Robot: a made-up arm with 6 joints. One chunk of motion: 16 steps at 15 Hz.
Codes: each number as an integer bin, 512 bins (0 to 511) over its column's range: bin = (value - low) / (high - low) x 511, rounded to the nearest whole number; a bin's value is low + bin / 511 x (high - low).
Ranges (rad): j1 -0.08..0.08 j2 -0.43..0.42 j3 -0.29..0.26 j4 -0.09..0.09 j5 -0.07..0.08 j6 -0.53..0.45
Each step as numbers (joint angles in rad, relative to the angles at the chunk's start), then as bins.
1 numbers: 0.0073 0.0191 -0.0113 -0.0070 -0.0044 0.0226
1 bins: 279 270 259 236 223 288
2 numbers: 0.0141 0.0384 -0.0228 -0.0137 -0.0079 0.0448
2 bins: 301 282 248 217 212 300
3 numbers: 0.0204 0.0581 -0.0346 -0.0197 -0.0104 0.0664
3 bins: 321 293 237 200 203 311
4 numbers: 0.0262 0.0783 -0.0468 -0.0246 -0.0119 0.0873
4 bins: 339 306 226 186 198 322
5 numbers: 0.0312 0.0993 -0.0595 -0.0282 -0.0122 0.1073
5 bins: 355 318 214 175 197 332
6 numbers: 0.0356 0.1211 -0.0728 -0.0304 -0.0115 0.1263
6 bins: 369 331 202 169 199 342
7 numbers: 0.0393 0.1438 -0.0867 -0.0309 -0.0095 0.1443
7 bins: 381 345 189 168 206 352
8 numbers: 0.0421 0.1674 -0.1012 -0.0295 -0.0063 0.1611
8 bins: 390 359 175 172 217 360
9 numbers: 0.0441 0.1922 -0.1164 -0.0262 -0.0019 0.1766
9 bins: 396 374 161 181 232 368
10 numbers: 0.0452 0.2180 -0.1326 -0.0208 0.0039 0.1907
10 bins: 400 390 146 196 252 376
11 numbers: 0.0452 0.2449 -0.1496 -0.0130 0.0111 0.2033
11 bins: 400 406 130 219 276 382
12 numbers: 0.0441 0.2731 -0.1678 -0.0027 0.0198 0.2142
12 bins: 396 423 114 248 306 388
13 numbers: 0.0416 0.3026 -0.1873 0.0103 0.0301 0.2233
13 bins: 388 440 95 285 341 393
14 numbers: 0.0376 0.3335 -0.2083 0.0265 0.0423 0.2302
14 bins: 376 459 76 331 383 396
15 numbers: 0.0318 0.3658 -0.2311 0.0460 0.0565 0.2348
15 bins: 357 478 55 386 431 399
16 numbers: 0.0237 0.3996 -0.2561 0.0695 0.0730 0.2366
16 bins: 331 499 31 453 487 400
